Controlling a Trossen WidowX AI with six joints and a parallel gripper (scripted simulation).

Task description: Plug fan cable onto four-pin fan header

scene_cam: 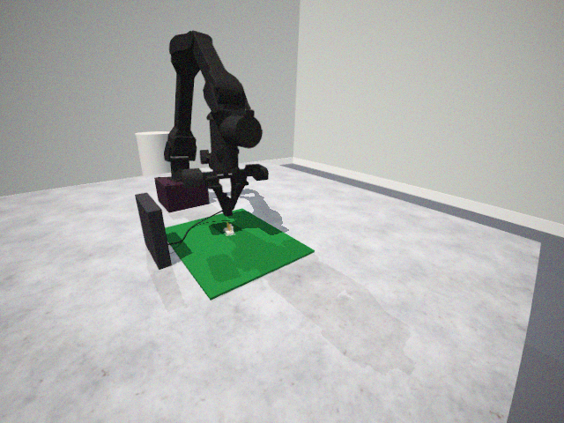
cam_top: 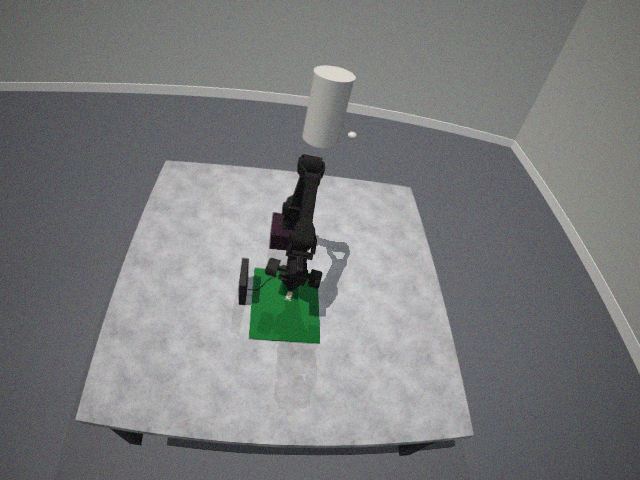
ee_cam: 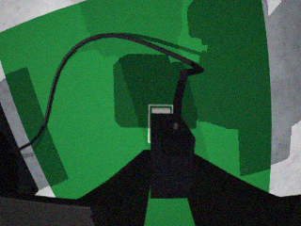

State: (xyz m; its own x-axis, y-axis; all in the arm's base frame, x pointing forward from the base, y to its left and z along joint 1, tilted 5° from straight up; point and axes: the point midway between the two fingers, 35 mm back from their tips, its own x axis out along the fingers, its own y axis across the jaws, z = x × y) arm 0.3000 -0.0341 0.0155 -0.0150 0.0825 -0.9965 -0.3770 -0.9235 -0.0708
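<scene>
My gripper tip is 60 mm above the white four-pin header. From my gripper tip the other things lie so: black plug: 10 mm behind, 10 mm above; green board: 30 mm ahead, 20 mm to the right, 80 mm below; dark flat fan: 30 mm behind, 160 mm to the right.
</scene>
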